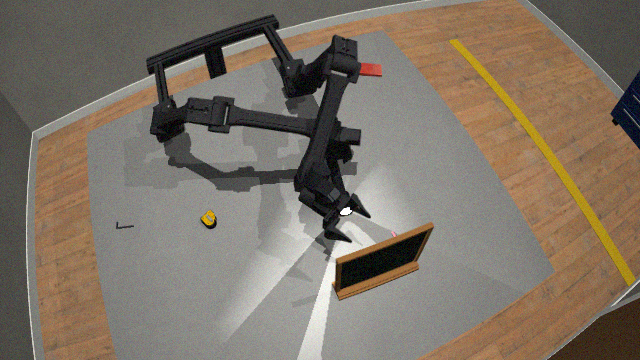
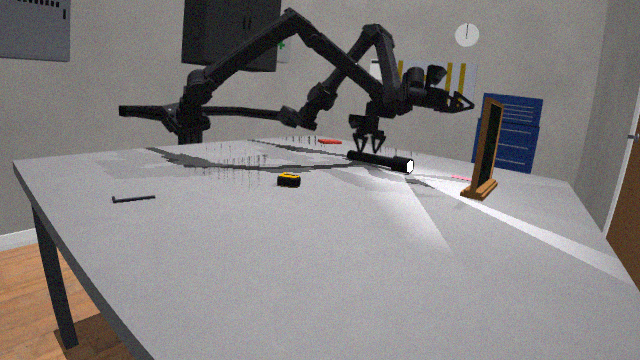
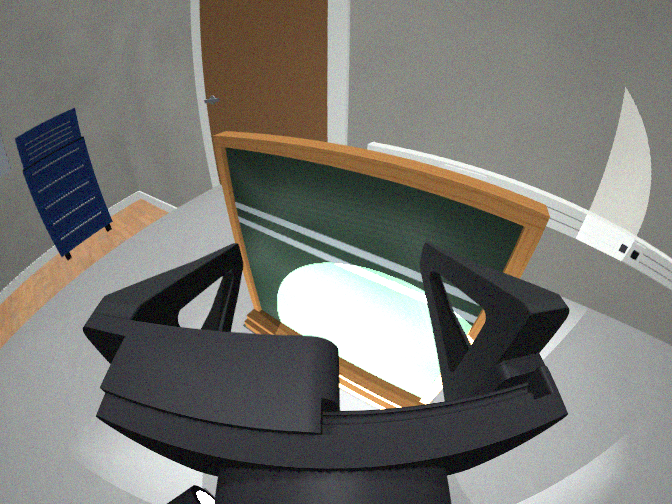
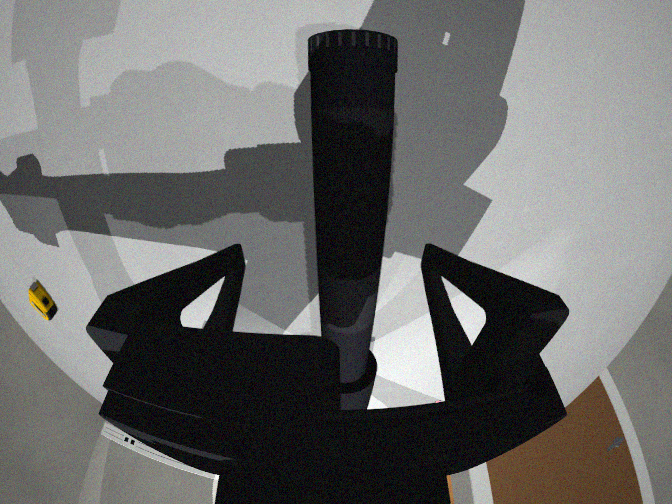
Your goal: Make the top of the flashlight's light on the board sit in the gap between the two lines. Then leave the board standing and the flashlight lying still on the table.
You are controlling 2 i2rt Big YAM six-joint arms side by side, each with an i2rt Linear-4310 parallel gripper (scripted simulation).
Observation:
In view: my left gripper (image 1: pixel 361 229), my right gripper (image 4: pixel 333 254), a wood-framed board (image 1: pixel 365 269) and a black flashlight (image 4: pixel 352 71).
The wood-framed board shows as well in image 2 (image 2: pixel 481 186) and in image 3 (image 3: pixel 331 236). My left gripper shows as well in image 3 (image 3: pixel 331 253).

